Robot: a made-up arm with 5 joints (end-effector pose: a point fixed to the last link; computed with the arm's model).
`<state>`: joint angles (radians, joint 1 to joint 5).
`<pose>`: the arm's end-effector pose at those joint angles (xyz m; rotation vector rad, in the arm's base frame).
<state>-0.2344 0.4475 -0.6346 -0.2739 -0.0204</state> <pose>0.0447 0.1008 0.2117 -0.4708 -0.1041 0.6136</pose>
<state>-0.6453 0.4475 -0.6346 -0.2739 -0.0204</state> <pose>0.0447 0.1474 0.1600 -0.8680 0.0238 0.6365</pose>
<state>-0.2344 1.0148 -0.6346 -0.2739 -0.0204</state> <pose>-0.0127 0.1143 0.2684 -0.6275 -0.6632 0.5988</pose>
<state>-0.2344 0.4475 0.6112 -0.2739 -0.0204</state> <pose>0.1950 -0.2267 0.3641 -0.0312 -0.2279 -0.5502</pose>
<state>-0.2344 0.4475 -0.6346 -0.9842 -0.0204</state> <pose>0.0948 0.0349 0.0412 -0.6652 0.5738 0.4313</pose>
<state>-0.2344 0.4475 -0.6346 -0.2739 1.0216</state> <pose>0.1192 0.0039 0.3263 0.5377 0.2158 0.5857</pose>
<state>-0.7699 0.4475 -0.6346 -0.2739 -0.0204</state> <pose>0.0447 0.1570 0.1410 -0.9882 0.0641 0.6401</pose>
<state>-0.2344 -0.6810 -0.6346 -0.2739 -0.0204</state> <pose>0.0338 0.0646 0.0600 -0.0942 0.9848 0.5427</pose>
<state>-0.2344 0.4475 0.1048 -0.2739 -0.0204</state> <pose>0.1843 -0.0649 0.3202 -0.2169 -0.1833 -0.0792</pose>
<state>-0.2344 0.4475 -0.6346 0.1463 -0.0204</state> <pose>-0.0296 0.0979 0.2977 -0.3355 -0.5046 0.6973</pose>
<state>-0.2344 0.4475 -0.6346 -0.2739 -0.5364</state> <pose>0.0398 0.1013 0.1260 -0.9694 -0.2654 0.5848</pose>
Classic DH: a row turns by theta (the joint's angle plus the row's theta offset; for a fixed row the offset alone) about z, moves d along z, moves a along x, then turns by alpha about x. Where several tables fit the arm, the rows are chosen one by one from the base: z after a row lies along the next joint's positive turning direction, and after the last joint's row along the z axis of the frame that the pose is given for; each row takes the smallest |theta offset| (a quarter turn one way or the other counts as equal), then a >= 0, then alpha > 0; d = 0 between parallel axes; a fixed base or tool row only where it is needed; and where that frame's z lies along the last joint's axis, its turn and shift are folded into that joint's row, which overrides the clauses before.
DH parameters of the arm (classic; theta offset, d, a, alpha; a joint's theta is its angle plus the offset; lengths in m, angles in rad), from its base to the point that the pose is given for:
base (fixed): 1.5708 0.074 0 1.5708
joint 1: 1.5708 -0.084 0.088 -1.5708
joint 2: 1.5708 0.227 0.017 -1.5708
joint 3: 0 0.03 -0.035 1.5708
joint 4: 1.5708 -0.016 0.006 -1.5708
joint 5: 1.5708 0.25 0.121 -1.5708
tool (fixed): -1.5708 0.117 0 0

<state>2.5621 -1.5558 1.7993 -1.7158 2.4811</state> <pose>-0.3602 0.0080 -0.2212 0.2333 -2.0427 2.3661</pose>
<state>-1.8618 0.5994 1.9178 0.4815 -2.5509</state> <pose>-0.1704 0.1057 0.6019 1.1550 0.0059 2.3615</pose>
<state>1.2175 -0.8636 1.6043 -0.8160 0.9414</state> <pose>-0.1844 -0.2357 -0.4252 1.1012 1.6789 -1.7587</pose>
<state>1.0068 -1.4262 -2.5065 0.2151 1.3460</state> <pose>0.0472 -0.2523 0.2080 -1.1967 -0.6754 -1.4443</pose>
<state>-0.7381 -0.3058 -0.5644 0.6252 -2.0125</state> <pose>0.1282 0.0098 0.0682 -2.3965 -0.7164 0.2887</pose>
